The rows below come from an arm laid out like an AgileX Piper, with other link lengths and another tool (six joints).
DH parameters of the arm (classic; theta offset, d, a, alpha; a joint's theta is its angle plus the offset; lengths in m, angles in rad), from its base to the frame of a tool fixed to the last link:
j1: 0 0.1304 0 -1.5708
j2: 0.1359 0 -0.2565 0
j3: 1.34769 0 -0.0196 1.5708
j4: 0 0.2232 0 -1.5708
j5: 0 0 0 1.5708
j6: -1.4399 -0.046 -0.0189 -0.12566
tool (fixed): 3.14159 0.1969 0 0
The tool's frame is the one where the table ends.
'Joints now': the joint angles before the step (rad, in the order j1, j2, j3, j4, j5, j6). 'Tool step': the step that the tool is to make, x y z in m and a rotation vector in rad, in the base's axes. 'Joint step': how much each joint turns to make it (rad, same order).
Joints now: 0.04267, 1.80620, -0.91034, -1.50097, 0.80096, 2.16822
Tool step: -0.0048, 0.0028, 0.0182, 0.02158, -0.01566, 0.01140
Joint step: 0.00007, -0.07233, 0.00009, 0.06395, -0.01694, -0.08102
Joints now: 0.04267, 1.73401, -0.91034, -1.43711, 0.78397, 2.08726
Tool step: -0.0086, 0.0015, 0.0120, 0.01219, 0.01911, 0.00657
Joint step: 0.00011, -0.05940, 0.00183, 0.08325, 0.00012, -0.10950
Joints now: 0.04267, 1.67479, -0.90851, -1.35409, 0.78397, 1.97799
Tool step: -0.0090, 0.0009, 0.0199, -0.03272, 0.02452, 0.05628
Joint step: -0.00010, -0.08058, 0.00009, 0.05096, -0.00013, -0.15527
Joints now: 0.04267, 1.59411, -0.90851, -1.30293, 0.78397, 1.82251
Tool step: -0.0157, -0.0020, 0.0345, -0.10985, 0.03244, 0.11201
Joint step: -0.00011, -0.13099, 0.00317, 0.01881, 0.00535, -0.23972
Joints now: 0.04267, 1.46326, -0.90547, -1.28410, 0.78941, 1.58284
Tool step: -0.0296, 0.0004, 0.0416, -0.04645, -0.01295, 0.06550
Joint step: 0.00100, -0.18676, 0.00033, 0.10787, 0.01846, -0.25095
